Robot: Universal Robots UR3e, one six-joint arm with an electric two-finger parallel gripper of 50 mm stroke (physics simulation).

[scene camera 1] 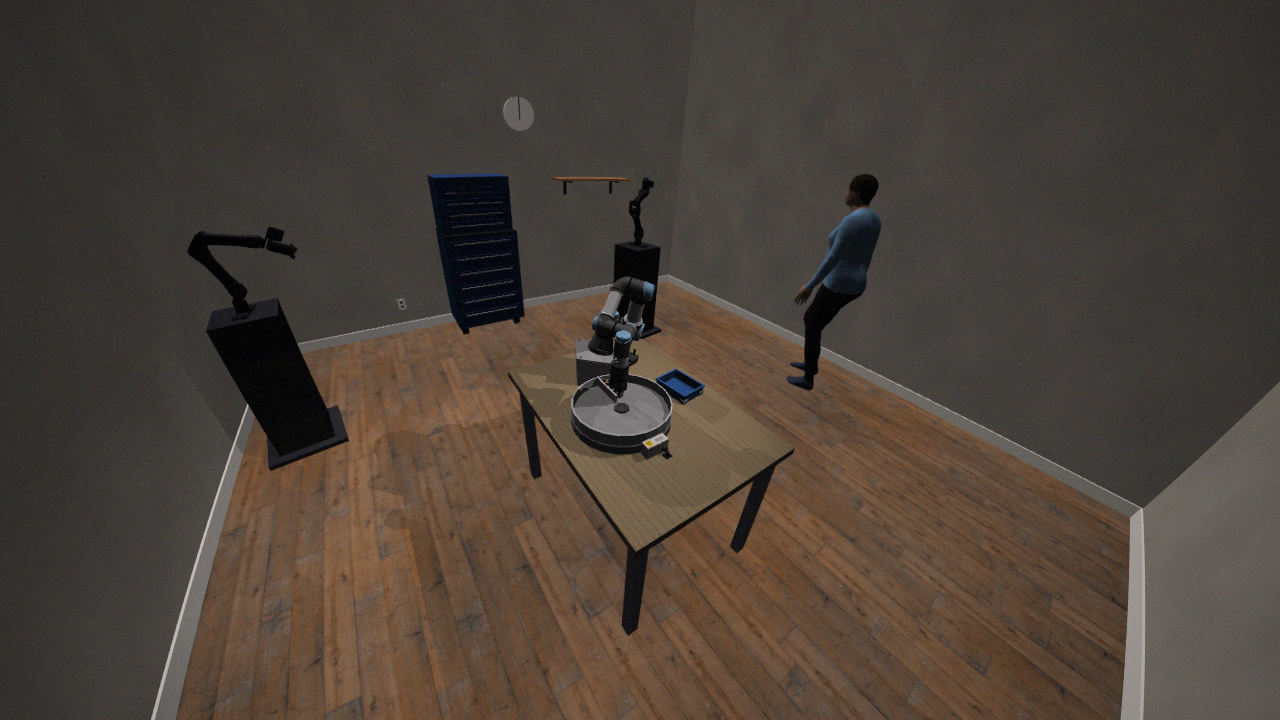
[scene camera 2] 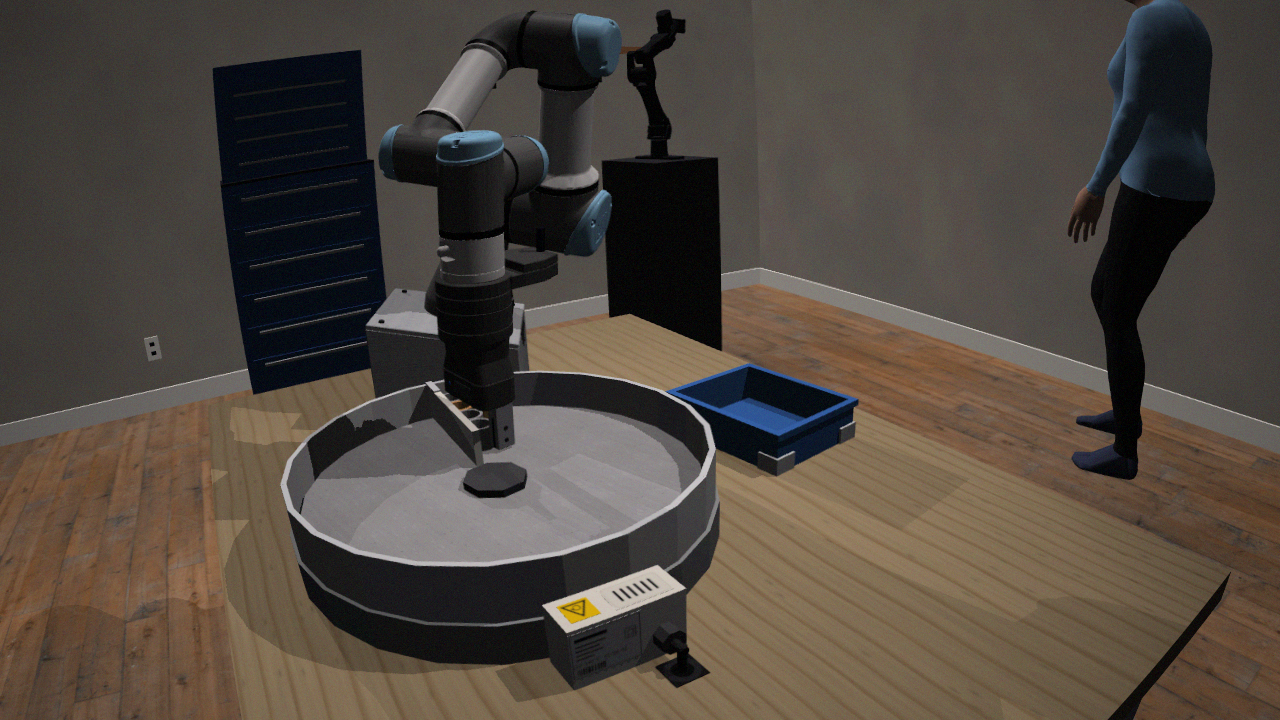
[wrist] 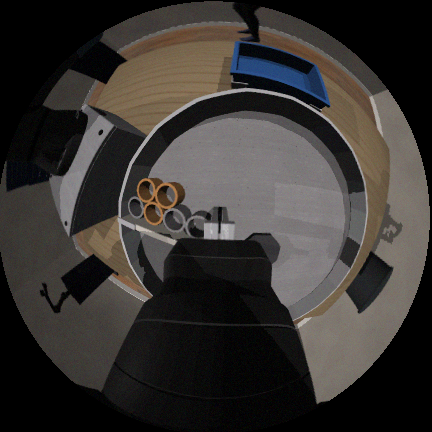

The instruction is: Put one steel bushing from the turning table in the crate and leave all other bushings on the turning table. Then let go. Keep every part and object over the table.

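Frame: origin at the arm's base, x ahead, y left, z up, level; metres.
Seen in the pictures: gripper, fingertip midpoint: (scene camera 1: 620, 396) (scene camera 2: 502, 444) (wrist: 219, 214); arm's base, origin of the base link: (scene camera 1: 600, 349) (wrist: 69, 143).
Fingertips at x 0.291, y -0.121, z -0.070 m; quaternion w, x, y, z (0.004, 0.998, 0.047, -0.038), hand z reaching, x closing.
Observation:
Pixels of each thing's middle, then the offset from my fingertips to it. "*": a spot on its surface instead.
- turning table, body centre: (scene camera 2: 496, 484) (wrist: 258, 250) (scene camera 1: 621, 408) dx +0.066, dy -0.048, dz -0.005 m
- guide bar, surface spot: (scene camera 2: 454, 420) * dx -0.036, dy -0.037, dz +0.028 m
- blue crate, body centre: (scene camera 2: 761, 414) (wrist: 279, 70) (scene camera 1: 679, 386) dx +0.086, dy +0.309, dz -0.032 m
- dark hub, body centre: (scene camera 2: 495, 479) (wrist: 259, 252) (scene camera 1: 621, 407) dx +0.066, dy -0.048, dz +0.000 m
- box with a yellow label, surface spot: (scene camera 2: 608, 622) (scene camera 1: 655, 446) * dx +0.314, dy -0.101, dz -0.003 m
The turning table (scene camera 1: 626, 425) (scene camera 2: 581, 510) (wrist: 260, 160) is a round grey tray with a raised wall. In the wrist view three grey steel bushings (wrist: 129, 207) (wrist: 165, 220) (wrist: 187, 226) and three orange-brown bushings (wrist: 138, 190) (wrist: 180, 194) (wrist: 145, 213) stand together along the guide bar (scene camera 2: 454, 420) (wrist: 155, 235). My gripper (scene camera 1: 620, 392) (scene camera 2: 503, 442) (wrist: 219, 214) is shut and empty, pointing down inside the tray wall, just right of the nearest steel bushing in the wrist view. Whether they touch is unclear. The blue crate (scene camera 1: 680, 385) (scene camera 2: 760, 413) (wrist: 275, 72) is empty.
A dark hub (scene camera 2: 494, 479) (wrist: 267, 246) rises at the tray's centre. A box with a yellow label (scene camera 1: 654, 444) (scene camera 2: 608, 622) stands at the tray's outer wall. The grey robot base (scene camera 2: 402, 349) (wrist: 105, 165) stands behind the tray. A person (scene camera 1: 845, 259) (scene camera 2: 1154, 161) stands beyond the crate.

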